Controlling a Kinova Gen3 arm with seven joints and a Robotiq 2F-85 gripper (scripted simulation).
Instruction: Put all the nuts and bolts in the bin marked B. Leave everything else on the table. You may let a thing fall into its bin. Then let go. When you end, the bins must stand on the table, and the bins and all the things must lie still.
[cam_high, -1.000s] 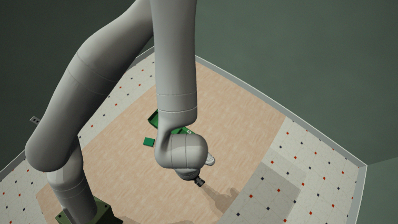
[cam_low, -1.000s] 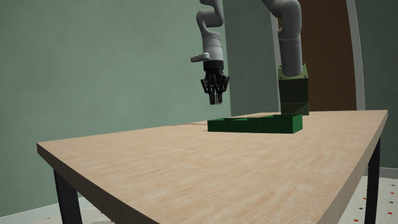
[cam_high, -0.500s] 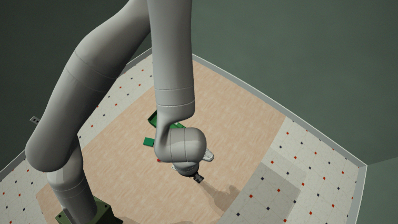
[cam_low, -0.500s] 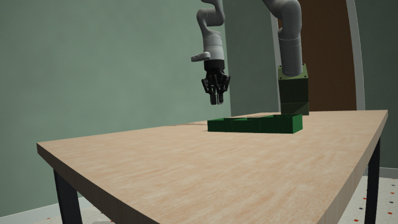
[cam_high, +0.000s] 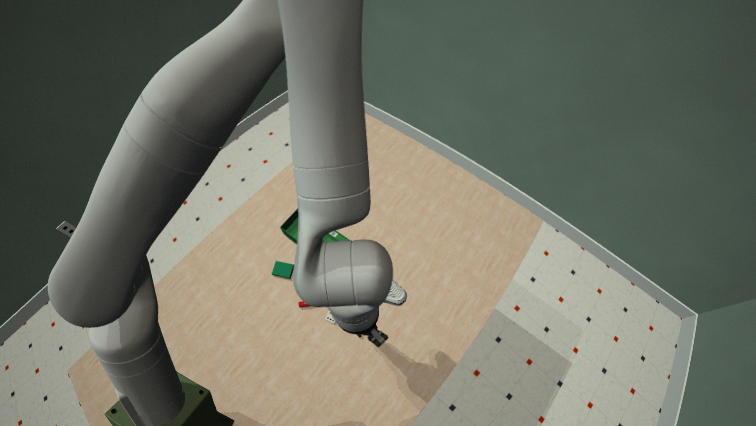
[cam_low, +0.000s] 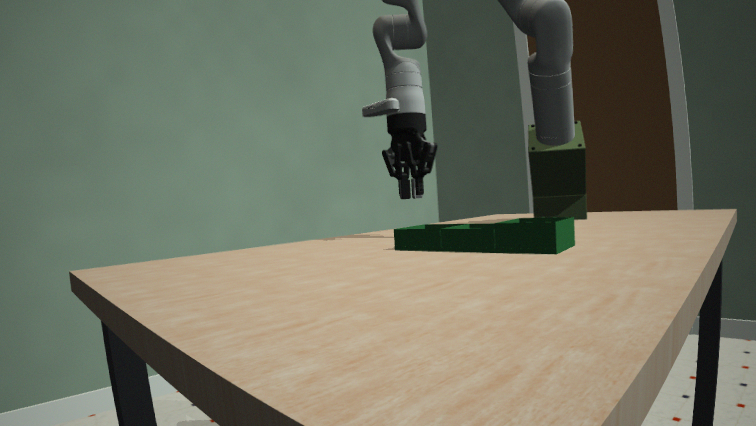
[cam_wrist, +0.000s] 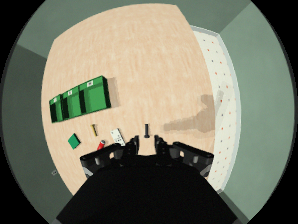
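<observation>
My gripper is now 10 mm past the black bolt and 90 mm above it. The rest, counted from my hand: brass bolt: 150 mm to the left, 90 mm below; then white domino: 20 mm behind, 80 mm to the left, 90 mm below; then red cylinder: 50 mm behind, 140 mm to the left, 90 mm below.
</observation>
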